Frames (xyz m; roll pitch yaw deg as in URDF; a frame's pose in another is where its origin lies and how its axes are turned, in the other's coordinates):
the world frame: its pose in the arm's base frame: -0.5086 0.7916 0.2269 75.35 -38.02 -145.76
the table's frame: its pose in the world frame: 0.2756 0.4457 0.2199 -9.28 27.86 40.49
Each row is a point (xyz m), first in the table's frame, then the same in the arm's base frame.
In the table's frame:
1: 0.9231 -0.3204 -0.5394
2: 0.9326 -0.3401 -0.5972
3: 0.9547 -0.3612 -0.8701
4: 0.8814 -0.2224 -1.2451
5: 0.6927 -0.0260 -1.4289
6: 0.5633 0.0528 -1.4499
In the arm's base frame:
1: -0.5549 -0.1448 1.1069
2: -0.5579 -0.1978 1.0752
3: -0.5060 -0.4137 0.9137
4: -0.2861 -0.5986 0.6261
5: -0.0736 -0.5565 0.3790
6: -0.0083 -0.4673 0.2733

